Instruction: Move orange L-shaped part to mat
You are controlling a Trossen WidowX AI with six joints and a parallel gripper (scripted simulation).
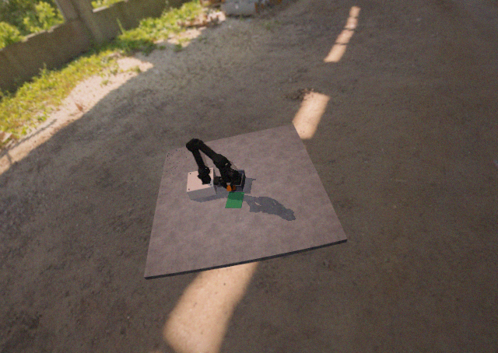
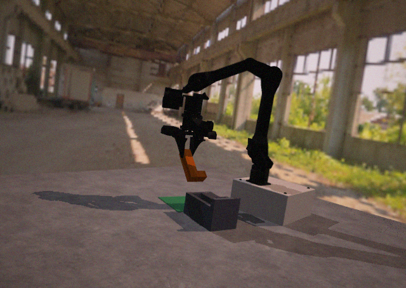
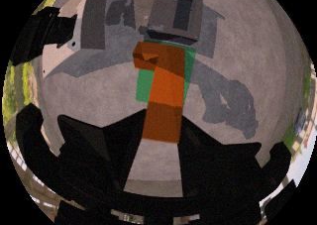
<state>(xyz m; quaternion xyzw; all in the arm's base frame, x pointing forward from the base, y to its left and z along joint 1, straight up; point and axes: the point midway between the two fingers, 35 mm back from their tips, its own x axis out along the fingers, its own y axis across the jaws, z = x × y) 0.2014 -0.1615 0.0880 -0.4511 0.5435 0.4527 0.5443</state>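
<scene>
The green mat is 20 mm to the left of my gripper tip and 170 mm below it. Round my gripper tip: orange L-shaped part (10 mm behind, 40 mm to the left, 30 mm below).
</scene>
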